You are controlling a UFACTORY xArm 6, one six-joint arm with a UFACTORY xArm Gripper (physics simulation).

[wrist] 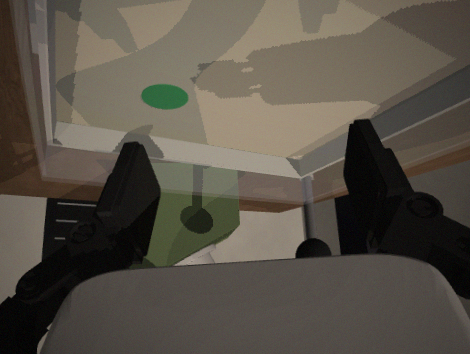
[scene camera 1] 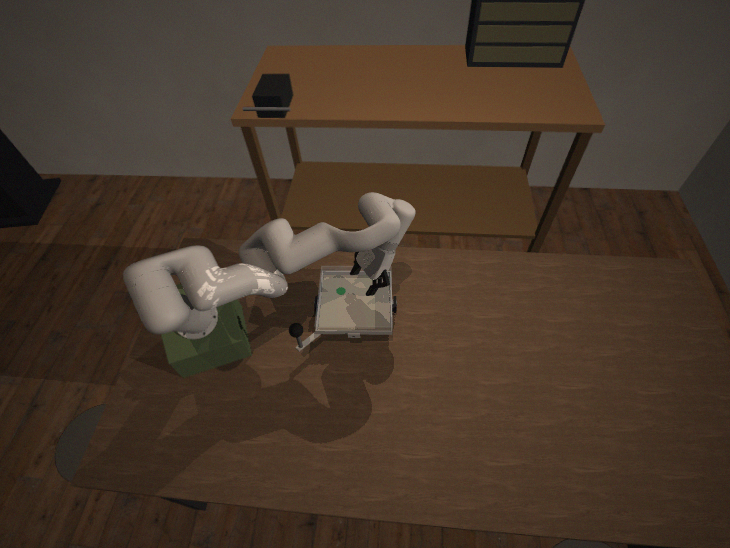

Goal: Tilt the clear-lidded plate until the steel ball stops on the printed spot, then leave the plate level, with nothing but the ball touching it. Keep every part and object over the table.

Note:
I see my gripper and a square clear-lidded plate.
My gripper also shows in the wrist view.

